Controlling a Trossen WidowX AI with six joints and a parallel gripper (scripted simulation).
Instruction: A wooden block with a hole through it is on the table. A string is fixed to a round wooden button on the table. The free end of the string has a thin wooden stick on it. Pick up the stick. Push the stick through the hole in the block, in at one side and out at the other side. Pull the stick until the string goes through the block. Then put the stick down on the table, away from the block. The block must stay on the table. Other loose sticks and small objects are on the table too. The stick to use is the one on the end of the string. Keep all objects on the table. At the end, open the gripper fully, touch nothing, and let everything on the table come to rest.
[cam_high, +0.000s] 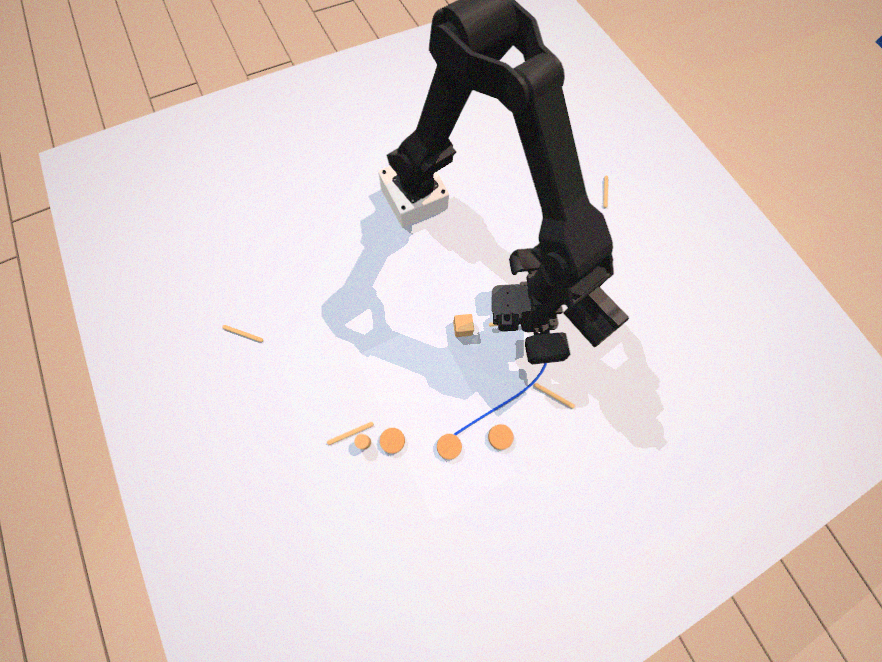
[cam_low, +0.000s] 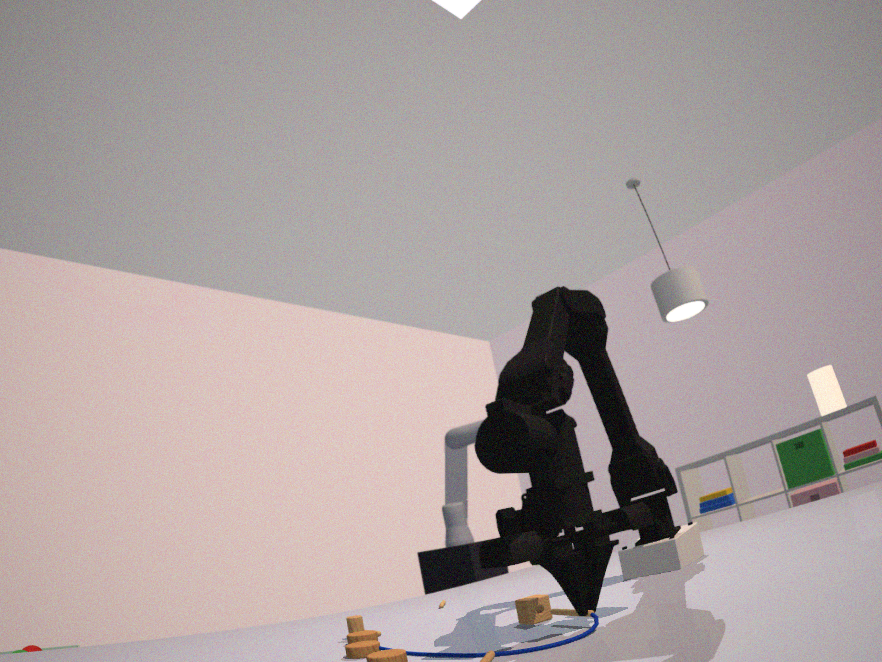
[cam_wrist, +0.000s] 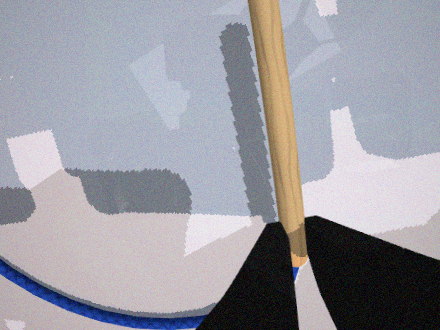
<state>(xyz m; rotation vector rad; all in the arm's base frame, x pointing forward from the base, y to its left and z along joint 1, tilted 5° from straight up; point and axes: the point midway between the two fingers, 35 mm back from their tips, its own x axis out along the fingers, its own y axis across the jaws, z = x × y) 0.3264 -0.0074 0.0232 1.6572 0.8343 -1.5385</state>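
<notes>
The wooden block is 6 cm behind my gripper tip and 9 cm to the right of it. From my gripper tip the other things lie so: round wooden button (8 cm ahead, 24 cm to the right, 1 cm below); thin stick (1 cm behind, 1 cm to the right).
</notes>
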